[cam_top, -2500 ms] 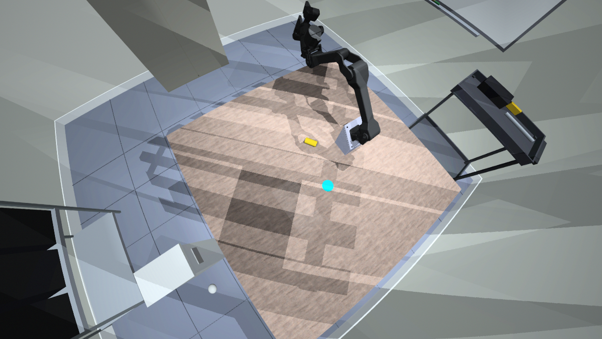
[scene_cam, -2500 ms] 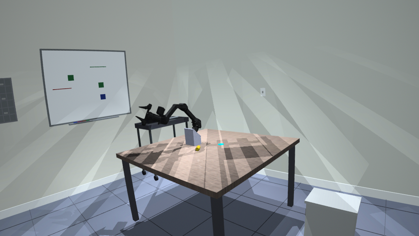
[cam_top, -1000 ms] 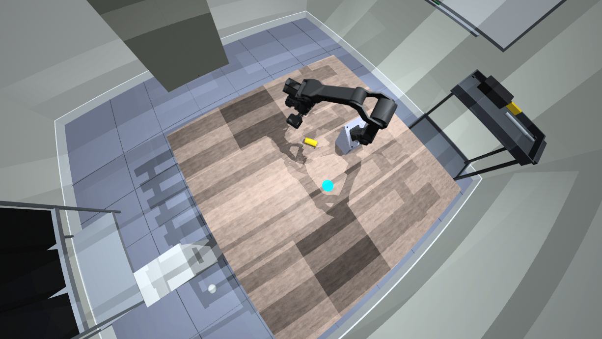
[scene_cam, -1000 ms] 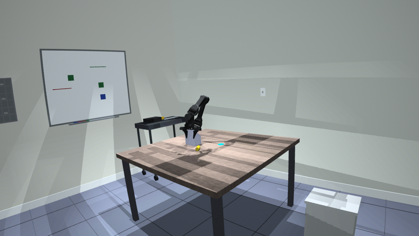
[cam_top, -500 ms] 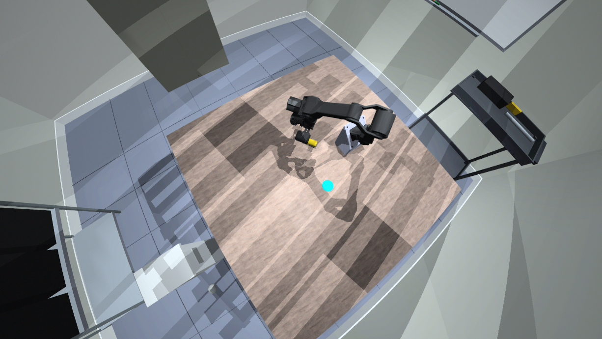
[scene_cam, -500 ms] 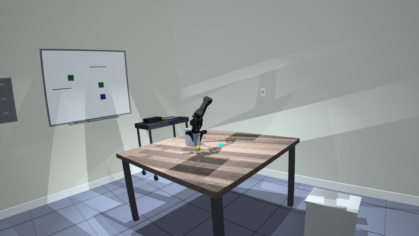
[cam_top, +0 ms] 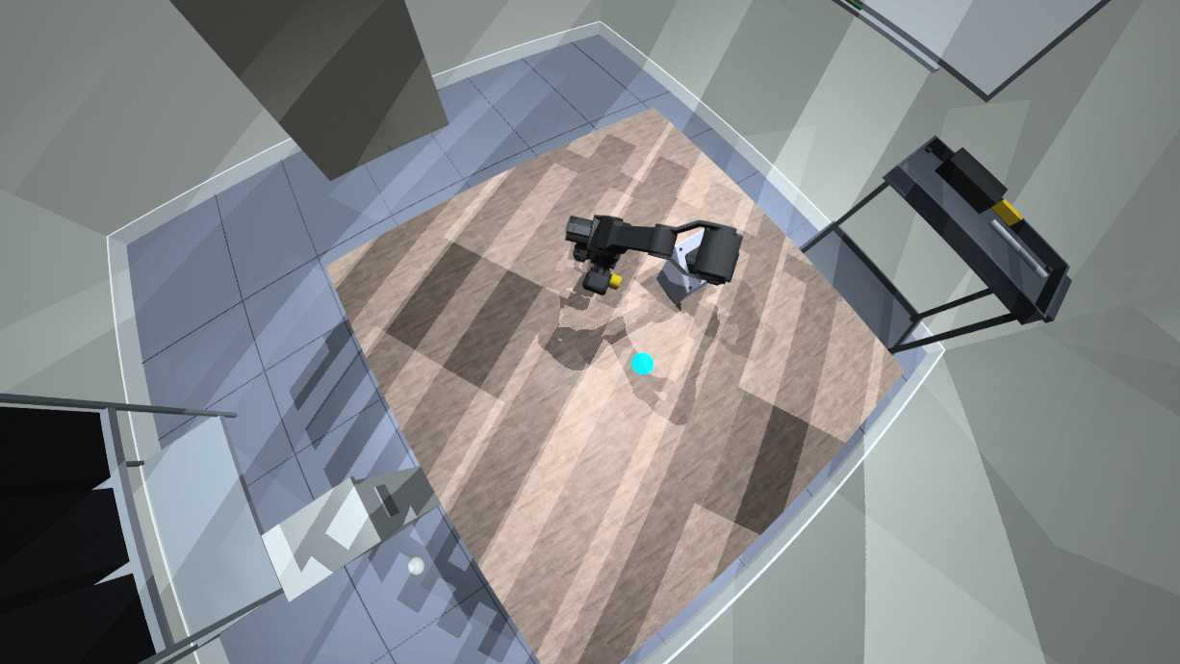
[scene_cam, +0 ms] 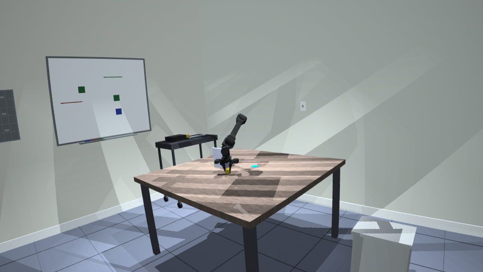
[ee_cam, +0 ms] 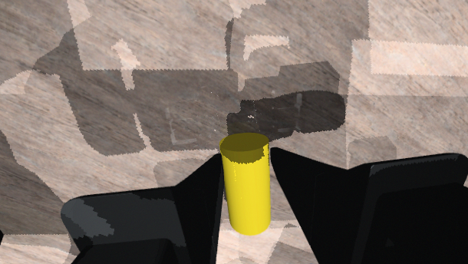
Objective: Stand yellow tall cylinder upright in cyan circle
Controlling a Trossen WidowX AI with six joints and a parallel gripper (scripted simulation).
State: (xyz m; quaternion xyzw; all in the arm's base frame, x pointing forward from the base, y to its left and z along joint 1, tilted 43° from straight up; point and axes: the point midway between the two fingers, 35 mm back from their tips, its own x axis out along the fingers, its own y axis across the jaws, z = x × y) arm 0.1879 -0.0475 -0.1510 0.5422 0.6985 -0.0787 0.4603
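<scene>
Now: the cyan circle 270 mm to the left of my gripper tip, 60 mm ahead of it and 20 mm below it. Also, from my gripper tip: yellow tall cylinder: 20 mm to the left, 10 mm behind.
</scene>
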